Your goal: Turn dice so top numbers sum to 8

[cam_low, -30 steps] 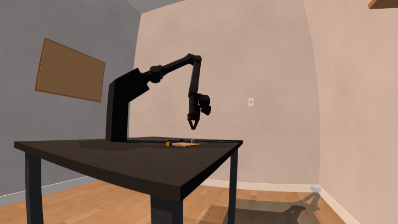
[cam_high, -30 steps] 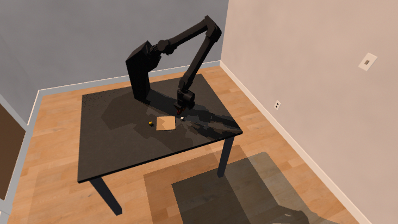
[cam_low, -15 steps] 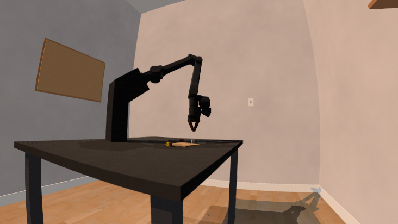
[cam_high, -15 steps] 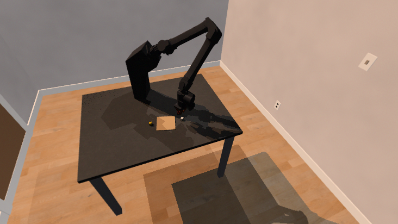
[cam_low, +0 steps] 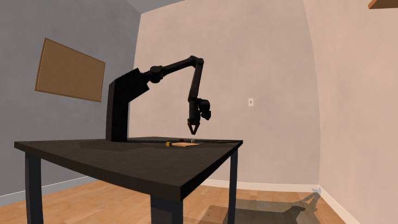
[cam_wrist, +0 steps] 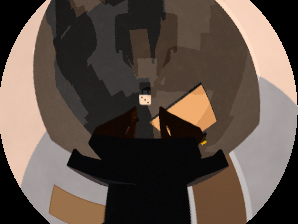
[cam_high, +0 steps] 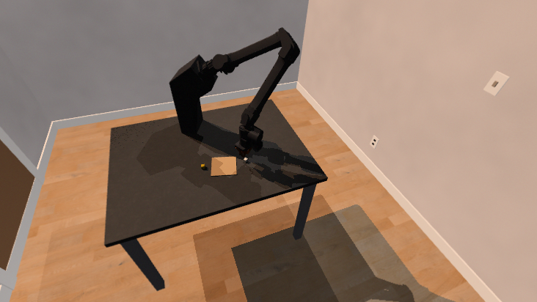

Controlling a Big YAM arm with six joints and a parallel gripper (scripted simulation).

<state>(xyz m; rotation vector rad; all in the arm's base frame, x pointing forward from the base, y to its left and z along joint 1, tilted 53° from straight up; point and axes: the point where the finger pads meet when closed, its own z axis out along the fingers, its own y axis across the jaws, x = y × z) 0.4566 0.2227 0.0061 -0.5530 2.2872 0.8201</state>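
The white die is 5 cm below my hand. Round my hand: yellow die (24 cm to the right, 5 cm below); then tan mat (13 cm to the right, 6 cm below, 1 cm ahead); then red die (8 cm behind, 5 cm below, 1 cm to the right).
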